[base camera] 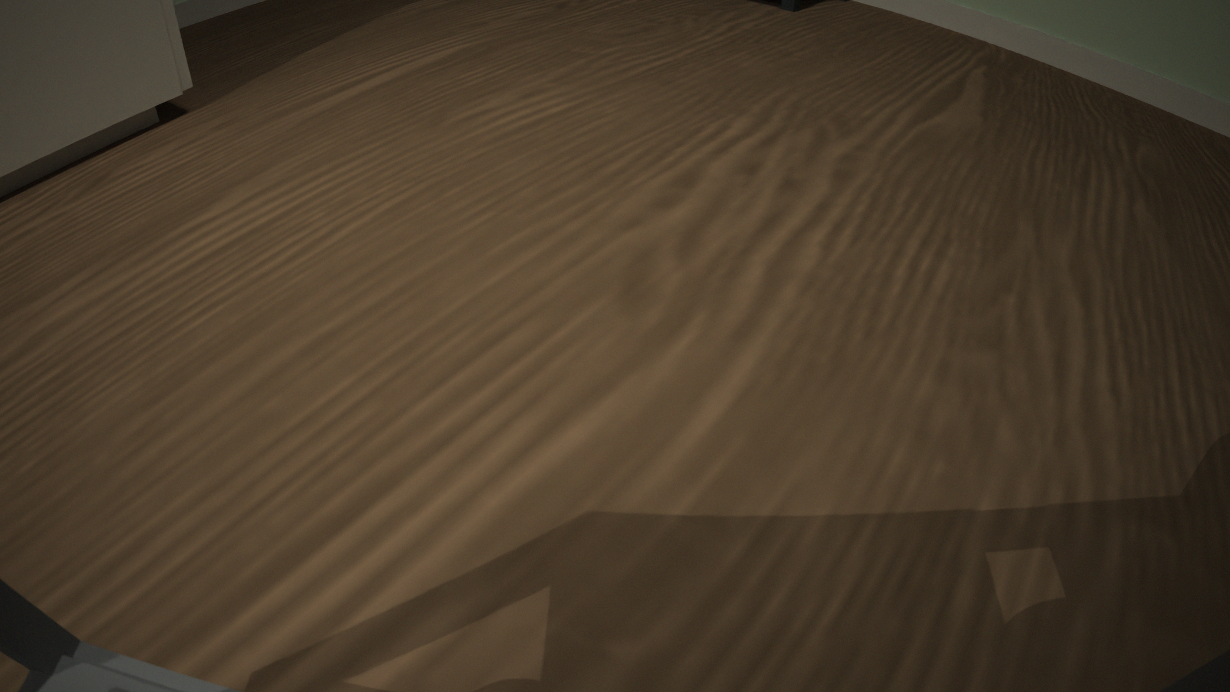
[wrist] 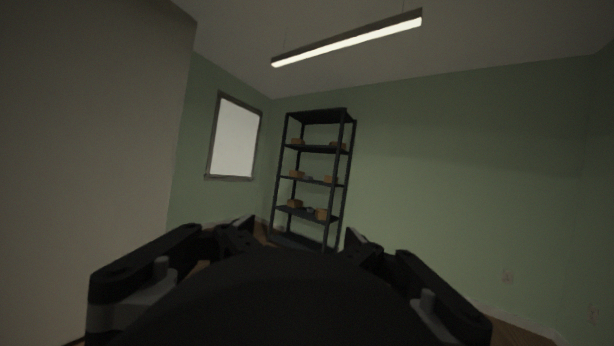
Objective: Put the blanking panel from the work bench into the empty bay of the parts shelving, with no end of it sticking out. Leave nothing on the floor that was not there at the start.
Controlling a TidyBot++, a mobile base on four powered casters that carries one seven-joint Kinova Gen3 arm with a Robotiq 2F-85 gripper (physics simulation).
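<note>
The parts shelving, a tall dark rack with several levels, stands in the far corner in the wrist view, beside the window. Brown boxes sit at the left and right of three of its shelves, with small grey items between them on the lower two of these. I cannot tell which bay is the empty one. The lowest level is partly hidden by the gripper. My gripper is open and empty, far in front of the shelving. The blanking panel and the work bench do not show in either view.
A pale cabinet-like block stands at the upper left of the base view. A dark foot shows at its top edge. A large beige surface rises close on the left in the wrist view. A green wall runs along the right.
</note>
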